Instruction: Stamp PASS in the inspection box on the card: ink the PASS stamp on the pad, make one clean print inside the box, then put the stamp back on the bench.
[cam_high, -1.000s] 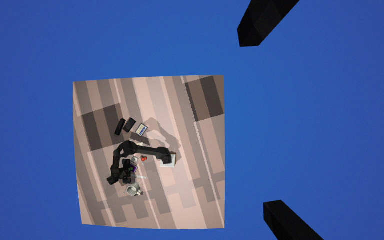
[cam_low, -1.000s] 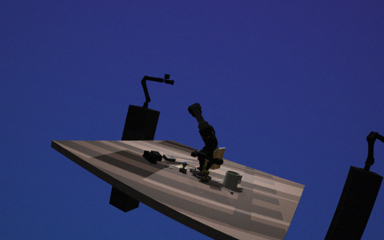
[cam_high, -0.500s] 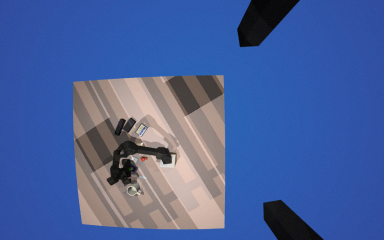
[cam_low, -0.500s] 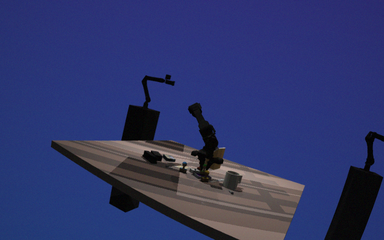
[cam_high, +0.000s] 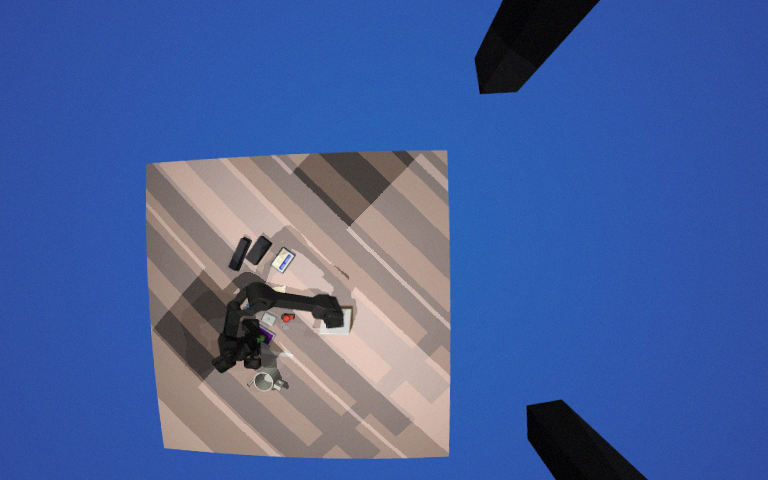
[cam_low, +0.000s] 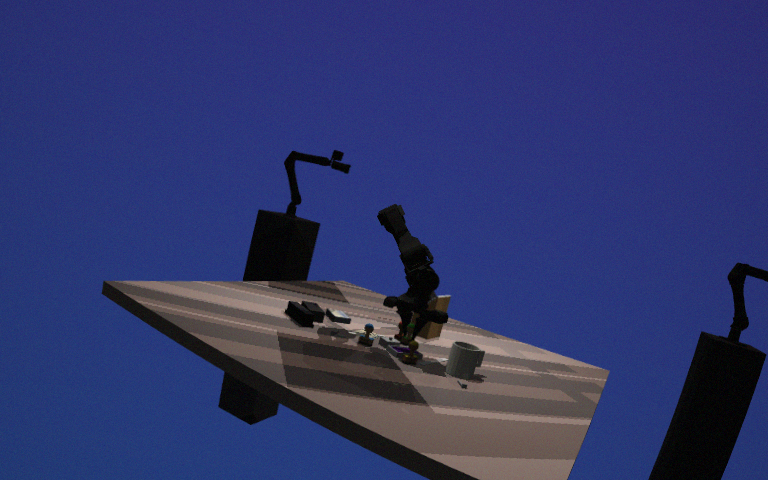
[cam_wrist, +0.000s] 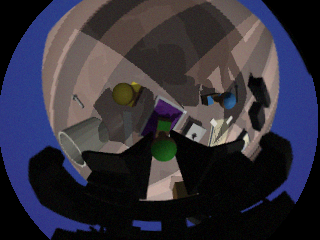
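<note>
Now: gripper tip 50 mm above the purple ink pad. Also, from my gripper tip: green-knobbed stamp: right at my gripper tip; then yellow-knobbed stamp: 60 mm ahead, 40 mm to the left, 30 mm below; then blue-knobbed stamp: 110 mm to the right, 40 mm ahead, 30 mm below.
</note>
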